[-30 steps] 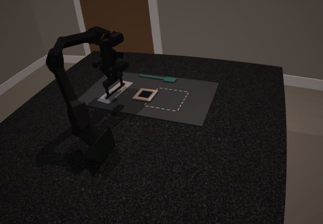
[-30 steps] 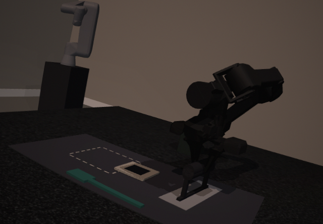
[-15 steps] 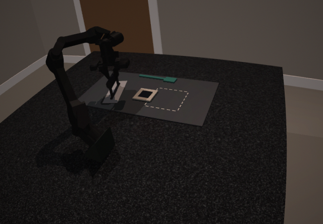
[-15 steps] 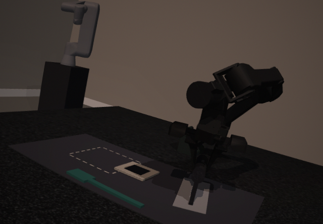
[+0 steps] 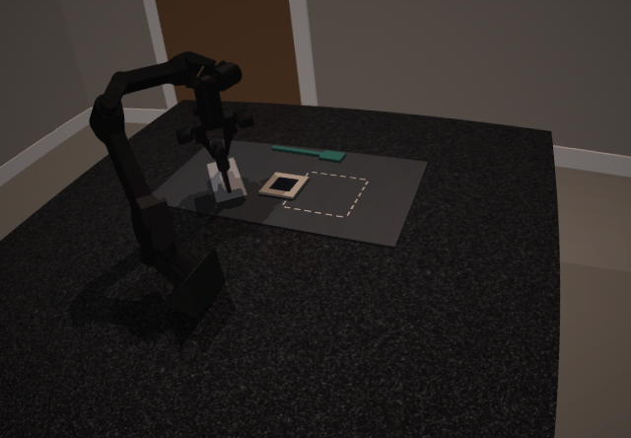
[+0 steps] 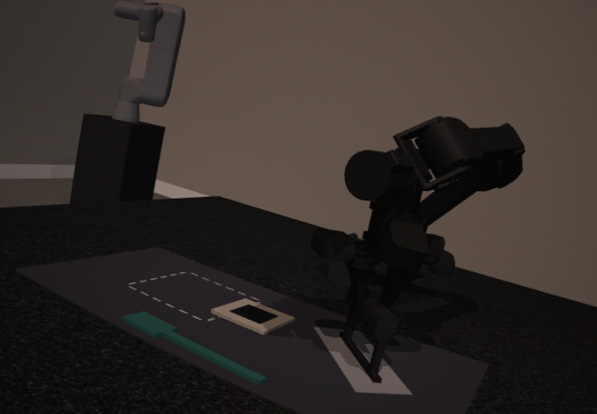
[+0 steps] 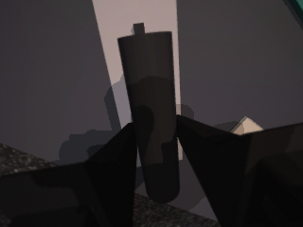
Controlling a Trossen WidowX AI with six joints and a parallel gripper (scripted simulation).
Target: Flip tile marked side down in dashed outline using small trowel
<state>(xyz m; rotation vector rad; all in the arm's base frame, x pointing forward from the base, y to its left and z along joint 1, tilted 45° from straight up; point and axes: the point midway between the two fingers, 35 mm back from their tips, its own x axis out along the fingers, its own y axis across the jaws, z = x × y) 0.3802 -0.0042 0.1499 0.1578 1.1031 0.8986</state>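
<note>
Right now my gripper tip is 160 mm to the left of the mat and 80 mm above it. Also, from my gripper tip: cream tile (20 mm behind, 170 mm to the right, 60 mm below); green trowel (140 mm ahead, 200 mm to the right, 60 mm below).
</note>
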